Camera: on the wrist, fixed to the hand. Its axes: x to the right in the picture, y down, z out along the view.
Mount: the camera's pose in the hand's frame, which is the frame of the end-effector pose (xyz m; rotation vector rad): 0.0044 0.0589 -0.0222 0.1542 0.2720 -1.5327
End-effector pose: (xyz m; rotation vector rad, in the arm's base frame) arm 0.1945 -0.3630 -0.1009 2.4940 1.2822 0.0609
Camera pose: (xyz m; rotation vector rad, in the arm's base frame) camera 0.2390 -0.3851 -0.0620 0.9932 2.9426 -0.0758
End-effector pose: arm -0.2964 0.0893 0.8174 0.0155 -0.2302 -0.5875
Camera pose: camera -0.2557 0.1348 0.8014 0.4498 0.0520 -2.0726
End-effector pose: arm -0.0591 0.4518 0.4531 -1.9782 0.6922 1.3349
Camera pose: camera -0.0871 0.3963 0.4422 -1.7540 -0.5992 0.0634
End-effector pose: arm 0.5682 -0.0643 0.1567 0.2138 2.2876 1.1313
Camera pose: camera 0.5460 -0.0407 0.2108 -1.4427 1.8519 0.1349
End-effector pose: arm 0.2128 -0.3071 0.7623 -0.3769 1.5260 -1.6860
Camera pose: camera 0.2160 -0.2914 0.7013 1.1337 -0.9026 2.2338
